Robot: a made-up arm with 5 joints. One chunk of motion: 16 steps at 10 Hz.
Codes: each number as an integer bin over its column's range. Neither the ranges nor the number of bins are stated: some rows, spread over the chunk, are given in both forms.
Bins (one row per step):
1: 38 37 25 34 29
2: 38 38 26 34 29
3: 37 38 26 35 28
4: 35 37 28 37 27
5: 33 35 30 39 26
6: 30 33 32 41 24
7: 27 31 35 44 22
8: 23 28 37 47 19
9: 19 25 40 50 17
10: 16 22 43 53 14
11: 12 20 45 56 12
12: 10 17 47 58 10
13: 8 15 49 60 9
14: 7 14 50 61 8
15: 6 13 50 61 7
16: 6 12 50 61 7
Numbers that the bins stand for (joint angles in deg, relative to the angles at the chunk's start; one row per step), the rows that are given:
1: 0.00 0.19 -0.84 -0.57 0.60
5: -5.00 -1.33 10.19 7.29 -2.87
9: -19.00 -8.95 32.25 24.57 -13.30
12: -28.00 -15.05 47.70 37.14 -21.41
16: -32.00 -18.86 54.32 41.86 -24.89
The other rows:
2: 0.00 0.95 1.37 -0.57 0.60
3: -1.00 0.95 1.37 1.00 -0.56
4: -3.00 0.19 5.78 4.14 -1.71
6: -8.00 -2.86 14.60 10.43 -5.19
7: -11.00 -4.38 21.22 15.14 -7.51
8: -15.00 -6.67 25.63 19.86 -10.98
10: -22.00 -11.24 38.87 29.29 -16.78
11: -26.00 -12.76 43.29 34.00 -19.10
13: -30.00 -16.57 52.11 40.29 -22.57
14: -31.00 -17.33 54.32 41.86 -23.73
15: -32.00 -18.10 54.32 41.86 -24.89

